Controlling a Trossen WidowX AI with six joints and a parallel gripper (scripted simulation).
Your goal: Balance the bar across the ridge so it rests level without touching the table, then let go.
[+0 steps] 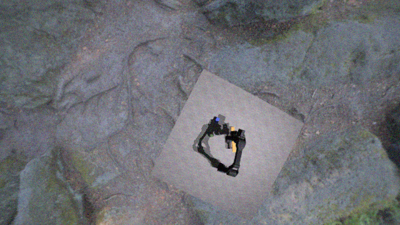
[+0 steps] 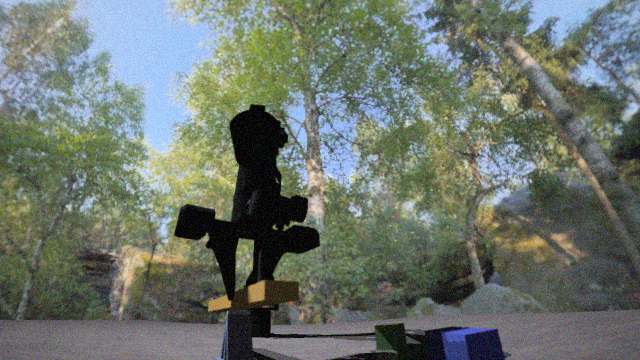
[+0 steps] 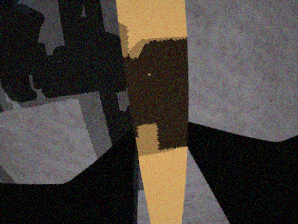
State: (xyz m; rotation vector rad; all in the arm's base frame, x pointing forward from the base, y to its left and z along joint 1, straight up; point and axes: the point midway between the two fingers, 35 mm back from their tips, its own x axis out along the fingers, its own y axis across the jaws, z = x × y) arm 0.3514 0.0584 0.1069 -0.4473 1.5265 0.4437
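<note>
Right now my gripper tip is 2 cm past the bar and 1 cm to the left of it. From my gripper tip the other things lie so: blue cube: 7 cm ahead, 22 cm to the left, 6 cm below; green cube: 9 cm behind, 19 cm to the left, 6 cm below.
</note>
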